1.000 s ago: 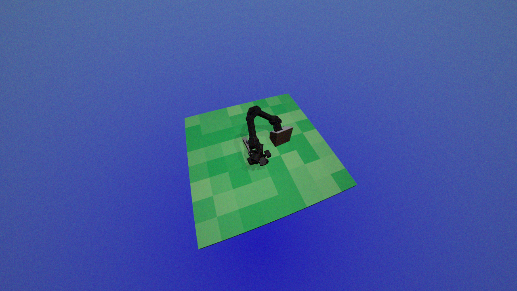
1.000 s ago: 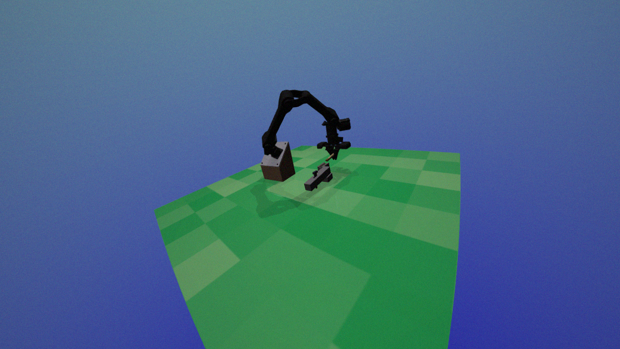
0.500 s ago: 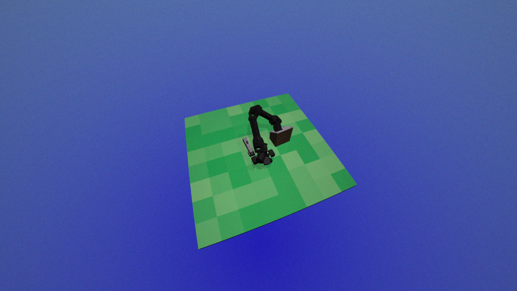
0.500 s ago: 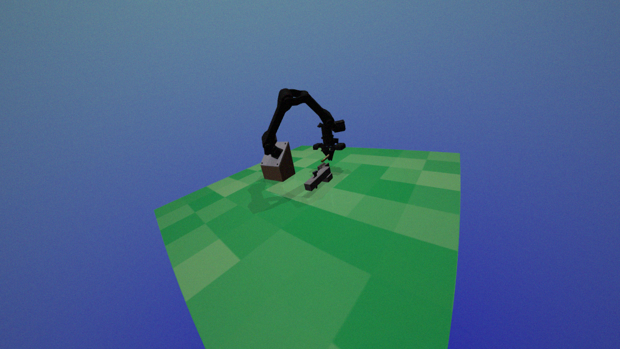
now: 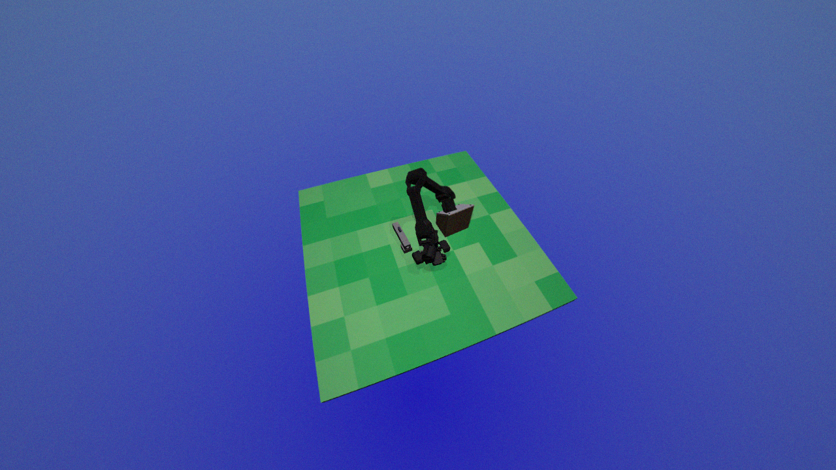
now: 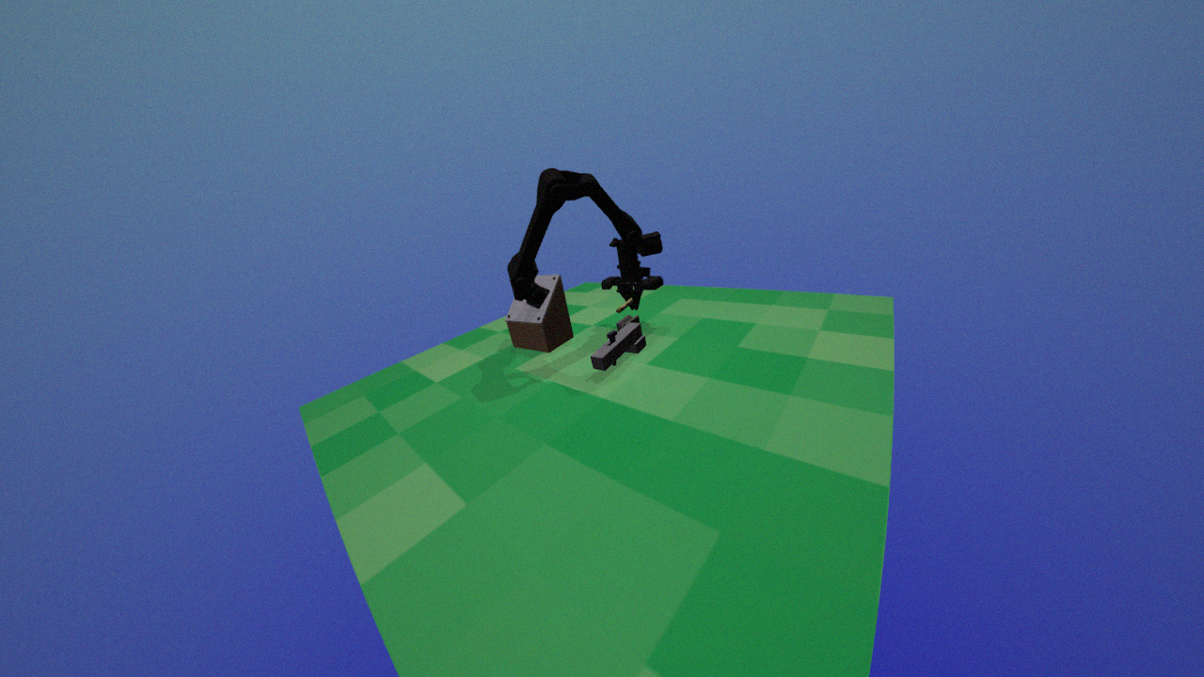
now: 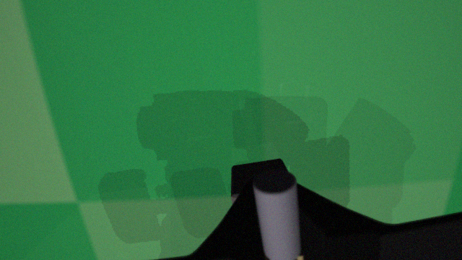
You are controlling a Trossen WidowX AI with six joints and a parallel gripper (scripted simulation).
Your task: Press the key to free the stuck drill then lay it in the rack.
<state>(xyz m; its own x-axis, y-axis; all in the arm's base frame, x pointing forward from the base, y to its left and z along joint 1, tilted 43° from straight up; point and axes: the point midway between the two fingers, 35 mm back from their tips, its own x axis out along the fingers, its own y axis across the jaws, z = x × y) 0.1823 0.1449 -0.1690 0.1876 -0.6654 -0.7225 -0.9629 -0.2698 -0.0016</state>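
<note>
My gripper tip is now 40 mm to the left of the drill, 30 mm below it and 10 mm short of it. Round my gripper tip: dark part: 220 mm to the right, 120 mm ahead; then rack: 50 mm to the right, 40 mm below, 10 mm ahead.
</note>
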